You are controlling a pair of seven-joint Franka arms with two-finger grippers.
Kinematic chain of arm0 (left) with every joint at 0, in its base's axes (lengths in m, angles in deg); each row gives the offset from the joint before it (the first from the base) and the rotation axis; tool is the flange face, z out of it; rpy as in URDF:
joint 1: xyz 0 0 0.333 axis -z
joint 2: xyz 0 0 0 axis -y
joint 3: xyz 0 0 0.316 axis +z
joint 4: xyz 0.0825 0 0 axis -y
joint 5: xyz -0.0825 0 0.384 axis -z
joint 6: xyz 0 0 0 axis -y
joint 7: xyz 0.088 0 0 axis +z
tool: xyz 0 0 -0.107 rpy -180 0 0
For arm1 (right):
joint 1: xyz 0 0 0.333 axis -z
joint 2: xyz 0 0 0 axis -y
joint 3: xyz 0 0 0.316 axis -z
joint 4: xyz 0.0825 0 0 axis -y
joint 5: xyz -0.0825 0 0.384 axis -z
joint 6: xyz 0 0 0 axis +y
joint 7: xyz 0.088 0 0 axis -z
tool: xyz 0 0 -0.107 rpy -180 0 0
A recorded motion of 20 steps. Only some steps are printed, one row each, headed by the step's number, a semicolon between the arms.
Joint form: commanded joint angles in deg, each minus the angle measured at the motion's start. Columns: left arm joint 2, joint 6, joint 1, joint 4, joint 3, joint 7, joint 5; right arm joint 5, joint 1, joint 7, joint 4, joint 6, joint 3, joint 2.
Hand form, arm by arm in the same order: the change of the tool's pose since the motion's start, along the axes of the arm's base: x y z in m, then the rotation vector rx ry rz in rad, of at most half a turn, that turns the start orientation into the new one. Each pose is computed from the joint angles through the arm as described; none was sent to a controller.
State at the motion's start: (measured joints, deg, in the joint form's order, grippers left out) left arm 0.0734 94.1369 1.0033 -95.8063 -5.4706 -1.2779 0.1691; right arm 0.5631 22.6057 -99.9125 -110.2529 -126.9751 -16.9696 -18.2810
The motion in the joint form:
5: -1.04 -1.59 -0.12 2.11 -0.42 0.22 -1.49; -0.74 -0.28 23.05 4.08 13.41 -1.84 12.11
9: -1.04 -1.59 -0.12 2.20 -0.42 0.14 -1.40; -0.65 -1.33 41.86 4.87 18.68 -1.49 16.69
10: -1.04 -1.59 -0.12 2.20 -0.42 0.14 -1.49; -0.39 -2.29 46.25 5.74 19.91 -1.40 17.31
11: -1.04 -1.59 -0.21 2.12 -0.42 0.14 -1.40; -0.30 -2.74 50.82 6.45 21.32 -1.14 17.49
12: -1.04 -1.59 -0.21 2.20 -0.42 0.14 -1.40; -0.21 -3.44 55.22 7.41 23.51 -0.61 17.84
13: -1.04 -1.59 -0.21 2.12 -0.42 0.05 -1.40; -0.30 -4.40 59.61 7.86 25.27 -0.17 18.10
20: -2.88 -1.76 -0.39 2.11 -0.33 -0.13 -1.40; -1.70 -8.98 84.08 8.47 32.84 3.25 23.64
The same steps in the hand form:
5: 0.0038 -0.0002 0.0050 0.0251 0.0061 -0.0035; -0.0199 0.0273 0.1357 -0.0442 -0.0119 -0.3619
9: 0.0039 -0.0004 0.0058 0.0233 0.0047 -0.0047; -0.0384 0.0395 0.1781 -0.0661 0.0032 -0.6749
10: 0.0039 -0.0002 0.0058 0.0248 0.0046 -0.0048; -0.0402 0.0485 0.1894 -0.0709 0.0000 -0.7352
11: 0.0039 0.0005 0.0051 0.0234 0.0061 -0.0032; -0.0417 0.0505 0.1948 -0.0750 0.0116 -0.8108
12: 0.0040 0.0005 0.0058 0.0233 0.0048 -0.0032; -0.0448 0.0525 0.2028 -0.0833 0.0283 -0.8838
13: 0.0039 0.0005 0.0051 0.0234 0.0062 -0.0047; -0.0480 0.0581 0.2063 -0.0908 0.0485 -0.9510
20: 0.0118 0.0031 -0.0133 0.0239 0.0415 -0.0035; -0.0827 0.0770 0.2513 -0.1055 0.0881 -1.3609

